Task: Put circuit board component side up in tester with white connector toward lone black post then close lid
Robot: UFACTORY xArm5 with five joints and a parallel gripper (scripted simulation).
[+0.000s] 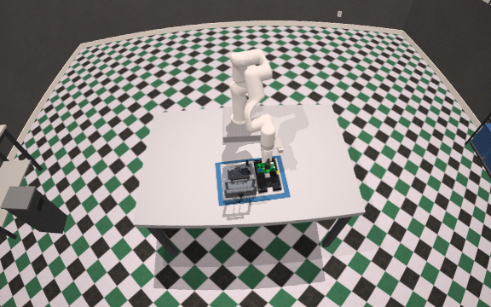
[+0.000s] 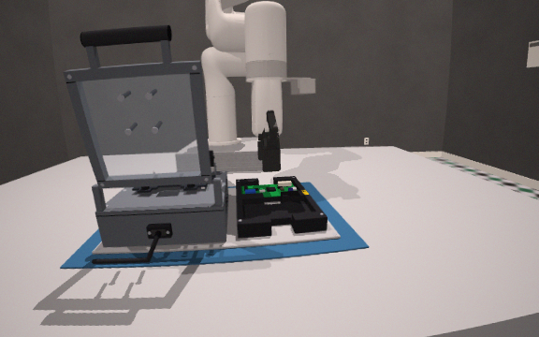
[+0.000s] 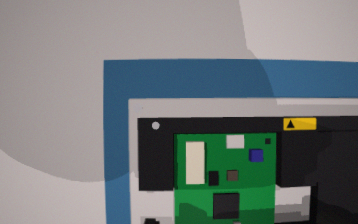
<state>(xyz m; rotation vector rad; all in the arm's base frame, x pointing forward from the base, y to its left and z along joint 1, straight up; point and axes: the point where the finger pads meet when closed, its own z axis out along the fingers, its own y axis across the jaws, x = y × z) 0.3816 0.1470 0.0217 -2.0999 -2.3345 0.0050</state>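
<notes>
Right now the green circuit board is 6 cm below my hand. From my hand the other things lie so: black block 1 cm ahead, 11 cm to the right, 1 cm above; clear lid 20 cm ahead, 15 cm to the right, 10 cm above; grey tester 11 cm ahead, 12 cm to the right, 3 cm above.
</notes>
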